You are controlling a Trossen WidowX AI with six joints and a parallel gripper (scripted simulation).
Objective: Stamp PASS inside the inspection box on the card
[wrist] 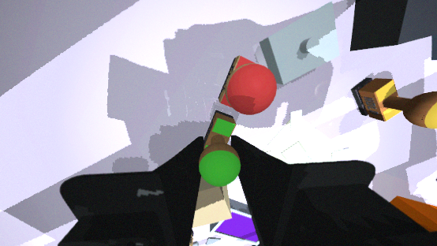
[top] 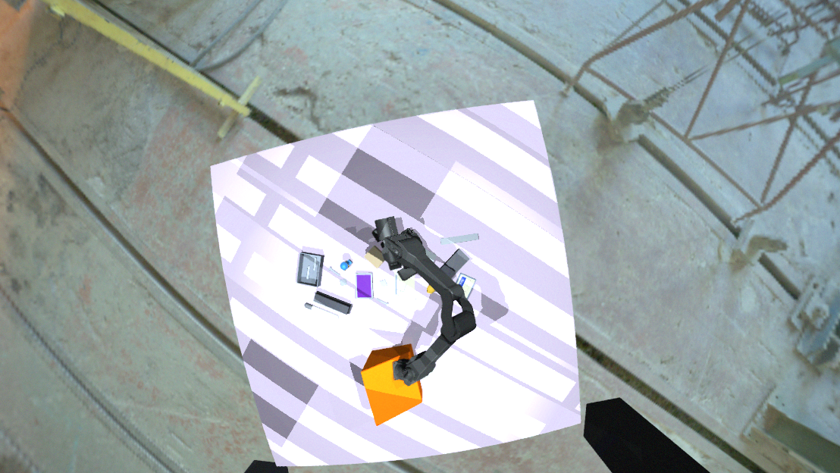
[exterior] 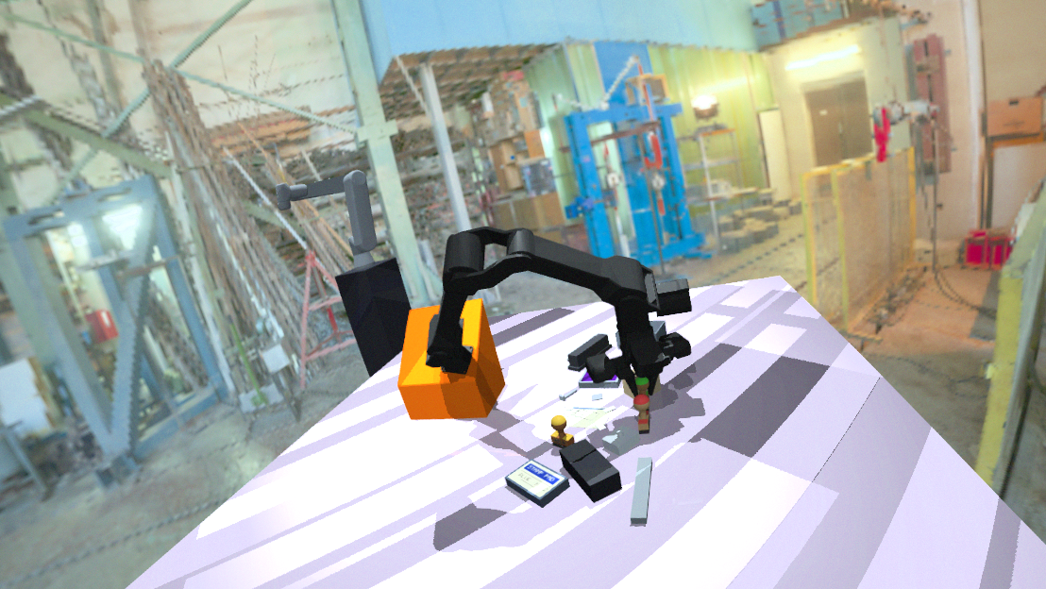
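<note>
Now: gripper tip 10 mm short of the red-knobbed stamp, 50 mm to the left of it and 10 mm above it. Round my gripper tip: tan block 20 mm behind, 80 mm to the left, 10 mm below; then pale grey block 30 mm behind, 100 mm to the right, 20 mm below; then green-knobbed stamp right at my gripper tip.
</note>
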